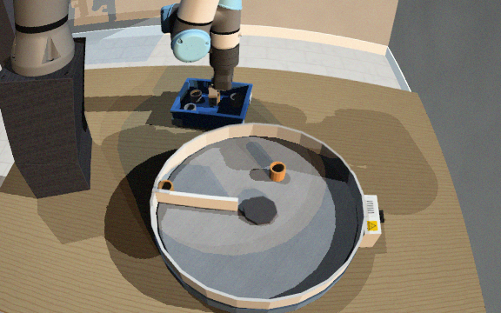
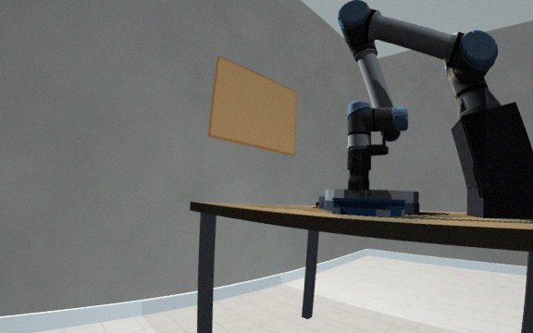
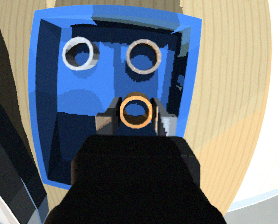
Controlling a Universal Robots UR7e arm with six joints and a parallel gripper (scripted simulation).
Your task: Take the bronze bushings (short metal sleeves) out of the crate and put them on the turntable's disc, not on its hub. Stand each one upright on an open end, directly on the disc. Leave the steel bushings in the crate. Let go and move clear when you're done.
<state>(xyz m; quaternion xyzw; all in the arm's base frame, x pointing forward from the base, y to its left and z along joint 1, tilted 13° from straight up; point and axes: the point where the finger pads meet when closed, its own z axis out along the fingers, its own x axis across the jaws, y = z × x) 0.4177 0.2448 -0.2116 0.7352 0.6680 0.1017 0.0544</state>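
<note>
My gripper is now 3 cm to the left of the blue crate. Also, from my hand: grey turntable disc: 11 cm ahead, 38 cm to the right, 2 cm above.
</note>
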